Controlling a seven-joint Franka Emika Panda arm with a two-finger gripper.
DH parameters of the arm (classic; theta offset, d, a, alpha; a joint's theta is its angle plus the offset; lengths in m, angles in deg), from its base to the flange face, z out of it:
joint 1: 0 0.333 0 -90
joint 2: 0 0 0 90
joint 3: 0 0.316 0.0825 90
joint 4: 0 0 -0.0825 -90
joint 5: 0 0.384 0 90
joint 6: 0 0 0.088 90
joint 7: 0 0.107 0 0
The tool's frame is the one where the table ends.
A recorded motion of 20 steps. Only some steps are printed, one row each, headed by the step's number.
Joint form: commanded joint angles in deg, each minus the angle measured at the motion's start. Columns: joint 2, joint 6, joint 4, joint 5, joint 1, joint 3, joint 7.
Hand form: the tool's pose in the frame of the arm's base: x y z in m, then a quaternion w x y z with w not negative. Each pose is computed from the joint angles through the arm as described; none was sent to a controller.
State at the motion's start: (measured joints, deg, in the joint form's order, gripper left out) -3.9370 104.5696 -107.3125 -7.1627 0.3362 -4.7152 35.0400
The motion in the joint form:
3: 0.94 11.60 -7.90 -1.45 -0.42 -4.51 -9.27
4: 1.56 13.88 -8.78 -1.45 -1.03 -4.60 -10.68
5: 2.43 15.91 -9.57 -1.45 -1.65 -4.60 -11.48
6: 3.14 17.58 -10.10 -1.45 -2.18 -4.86 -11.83
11: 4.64 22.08 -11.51 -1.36 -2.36 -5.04 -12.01
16: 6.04 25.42 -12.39 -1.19 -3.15 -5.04 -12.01
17: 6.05 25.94 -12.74 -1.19 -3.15 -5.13 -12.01
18: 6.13 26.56 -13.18 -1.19 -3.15 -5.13 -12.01
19: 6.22 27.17 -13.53 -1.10 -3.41 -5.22 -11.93
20: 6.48 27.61 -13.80 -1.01 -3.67 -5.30 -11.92
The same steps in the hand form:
3: 0.5393 -0.0982 0.4835 0.05874 0.95979 -0.27109 0.04305
4: 0.5410 -0.1043 0.4740 0.05846 0.96181 -0.26294 0.04871
5: 0.5430 -0.1097 0.4626 0.05882 0.96264 -0.25931 0.05125
6: 0.5442 -0.1169 0.4541 0.05899 0.96191 -0.26132 0.05443
11: 0.5491 -0.1193 0.4357 0.05691 0.96183 -0.25892 0.06791
16: 0.5520 -0.1262 0.4207 0.05534 0.96012 -0.26313 0.07667
17: 0.5514 -0.1268 0.4186 0.05498 0.95995 -0.26341 0.07798
18: 0.5508 -0.1265 0.4153 0.05459 0.96007 -0.26282 0.07882
19: 0.5498 -0.1295 0.4126 0.05379 0.95904 -0.26633 0.08010
20: 0.5490 -0.1325 0.4087 0.05352 0.95832 -0.26924 0.07915

